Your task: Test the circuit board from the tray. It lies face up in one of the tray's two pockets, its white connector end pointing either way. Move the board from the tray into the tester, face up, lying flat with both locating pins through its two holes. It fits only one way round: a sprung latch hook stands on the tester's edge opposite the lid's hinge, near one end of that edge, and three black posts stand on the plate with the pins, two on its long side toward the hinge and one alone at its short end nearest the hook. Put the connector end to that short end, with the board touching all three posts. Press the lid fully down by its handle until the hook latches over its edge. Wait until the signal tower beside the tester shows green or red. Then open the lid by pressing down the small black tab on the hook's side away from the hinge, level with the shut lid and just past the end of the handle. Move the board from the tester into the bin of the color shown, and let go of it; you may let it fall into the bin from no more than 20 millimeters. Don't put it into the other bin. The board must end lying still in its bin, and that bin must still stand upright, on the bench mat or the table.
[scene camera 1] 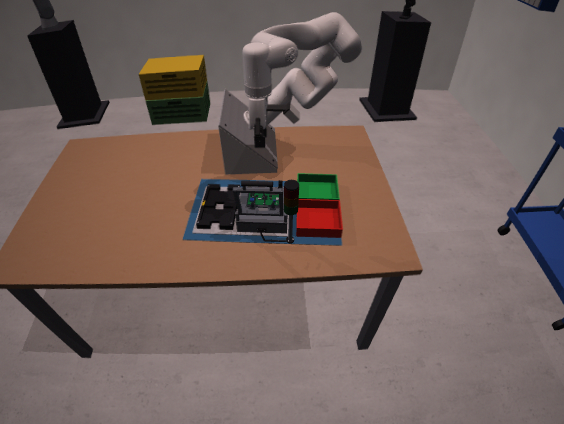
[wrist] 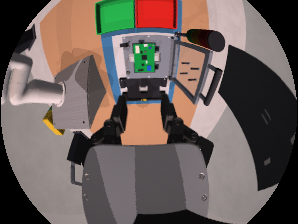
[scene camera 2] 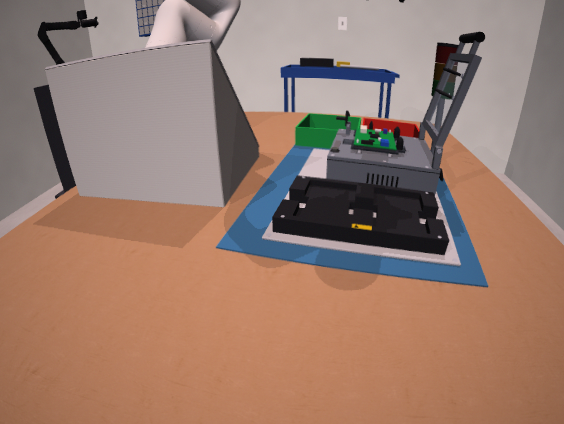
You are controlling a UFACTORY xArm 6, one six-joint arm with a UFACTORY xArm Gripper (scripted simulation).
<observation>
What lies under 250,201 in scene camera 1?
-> A tester lid.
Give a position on a green bin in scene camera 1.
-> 317,186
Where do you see a green circuit board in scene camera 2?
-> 370,138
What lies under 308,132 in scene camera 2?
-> A green bin.
</observation>
